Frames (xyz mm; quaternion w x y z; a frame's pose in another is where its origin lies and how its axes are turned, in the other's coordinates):
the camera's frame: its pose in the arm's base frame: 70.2 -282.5 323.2 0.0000 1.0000 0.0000 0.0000
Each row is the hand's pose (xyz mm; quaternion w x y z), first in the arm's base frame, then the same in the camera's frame.
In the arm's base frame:
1: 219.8 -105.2 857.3 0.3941 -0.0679 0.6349 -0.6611
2: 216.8 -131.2 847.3 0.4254 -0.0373 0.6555 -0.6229
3: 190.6 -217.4 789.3 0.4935 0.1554 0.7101 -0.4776
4: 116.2 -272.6 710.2 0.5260 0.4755 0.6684 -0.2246
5: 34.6 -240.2 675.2 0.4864 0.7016 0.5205 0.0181
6: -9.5 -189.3 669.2 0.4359 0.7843 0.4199 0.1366
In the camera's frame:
1: 149.6 -177.3 -534.1 0.0679 0.3941 0.6611 0.6349
2: 146.6 -151.3 -524.1 0.0373 0.4254 0.6229 0.6555
3: 120.4 -65.1 -466.1 0.1554 -0.4935 -0.4776 -0.7101
4: 46.0 -9.9 -387.0 0.4755 -0.5260 -0.2246 -0.6684
5: -35.6 -42.3 -352.0 0.7016 -0.4864 0.0181 -0.5205
6: -79.7 -93.2 -346.0 0.7843 -0.4359 0.1366 -0.4199

